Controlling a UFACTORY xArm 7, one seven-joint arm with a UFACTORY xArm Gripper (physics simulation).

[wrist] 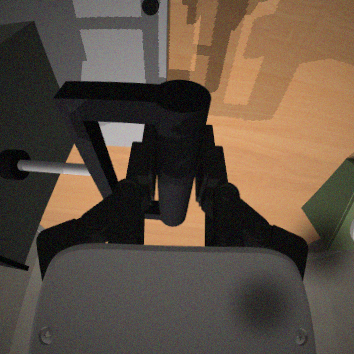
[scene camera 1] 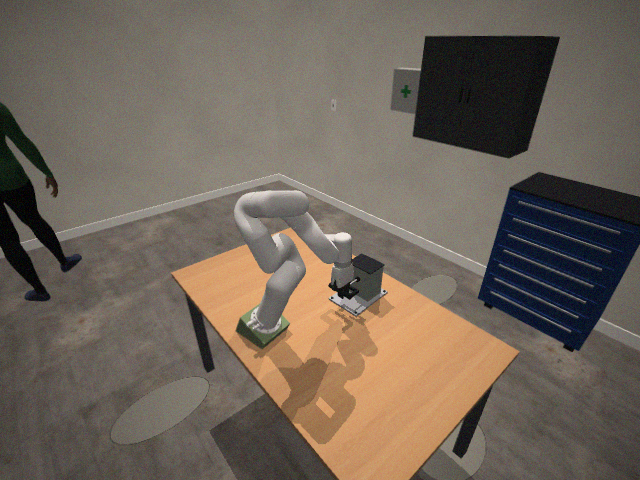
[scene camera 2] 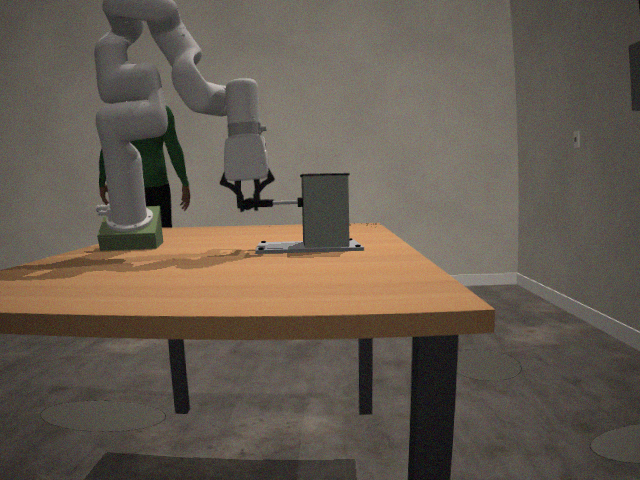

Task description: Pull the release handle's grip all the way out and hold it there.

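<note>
The release handle's black grip point(scene camera 1: 353, 292) point(scene camera 2: 264, 203) point(wrist: 184, 120) is a bar on an open frame. It stands out sideways from the grey-green box point(scene camera 1: 370, 283) point(scene camera 2: 325, 211) point(wrist: 25, 110) on a bright rod point(scene camera 2: 285, 202) point(wrist: 52, 167). A clear length of the rod shows between frame and box. My gripper point(scene camera 1: 344, 290) point(scene camera 2: 249, 203) point(wrist: 176, 138) points down and is shut on the grip, one finger on each side of the bar. In the wrist view the near finger passes through the frame's opening. The fingertips are partly hidden in black overlap.
The box stands on a light metal base plate point(scene camera 1: 355, 308) point(scene camera 2: 279, 246) point(wrist: 112, 55) bolted at its corners, on the wooden table point(scene camera 1: 413, 372) point(scene camera 2: 258, 289) point(wrist: 270, 145). The arm's green base block point(scene camera 1: 263, 338) point(scene camera 2: 131, 240) point(wrist: 332, 200) is across from it. A person point(scene camera 1: 12, 165) point(scene camera 2: 175, 149) stands beyond the table.
</note>
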